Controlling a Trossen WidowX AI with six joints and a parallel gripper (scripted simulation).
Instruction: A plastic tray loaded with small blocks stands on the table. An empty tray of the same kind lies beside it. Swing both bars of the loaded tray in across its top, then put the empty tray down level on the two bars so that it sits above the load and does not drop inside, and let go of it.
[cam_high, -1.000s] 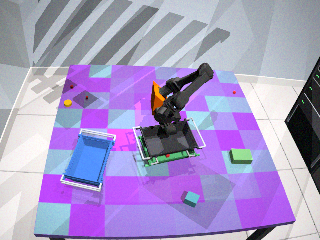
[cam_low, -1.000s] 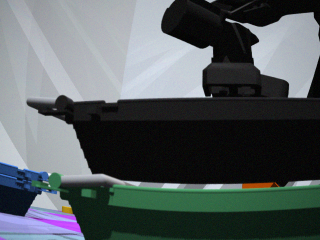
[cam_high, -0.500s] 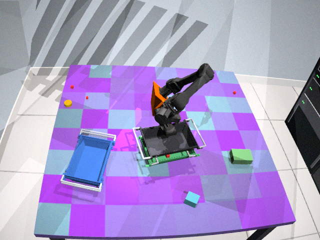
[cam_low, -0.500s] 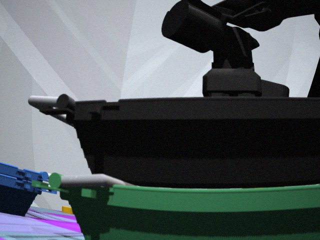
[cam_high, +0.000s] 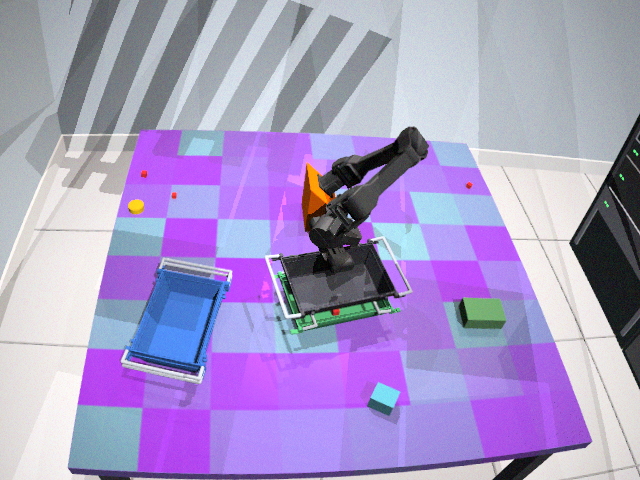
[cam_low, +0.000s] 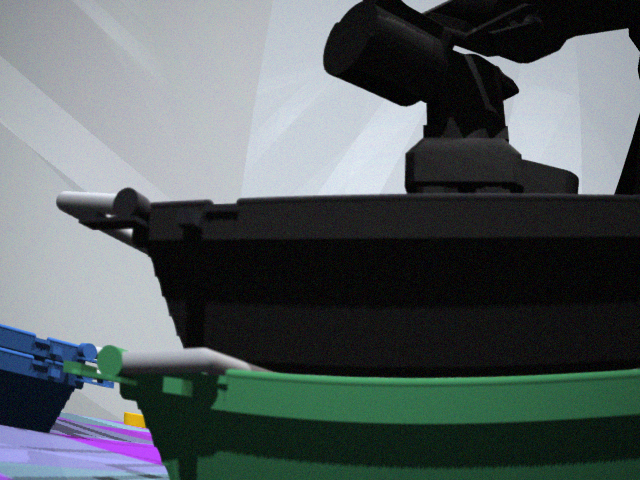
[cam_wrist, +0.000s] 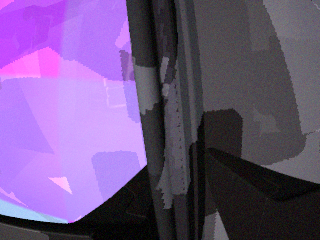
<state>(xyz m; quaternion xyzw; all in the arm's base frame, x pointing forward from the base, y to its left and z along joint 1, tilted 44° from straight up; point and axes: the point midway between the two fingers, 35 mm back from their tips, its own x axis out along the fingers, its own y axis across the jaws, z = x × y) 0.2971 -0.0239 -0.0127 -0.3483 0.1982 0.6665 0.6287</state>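
Now: the black tray 70 mm ahead of my gripper tip, 30 mm above it and 20 mm to the left of it. The rest, counted from my gripper tip: yellow disc (560 mm to the right, 310 mm behind, 70 mm below); then green block (450 mm to the left, 130 mm ahead, 60 mm below); then blue-green block (380 mm ahead, 100 mm to the left, 60 mm below).
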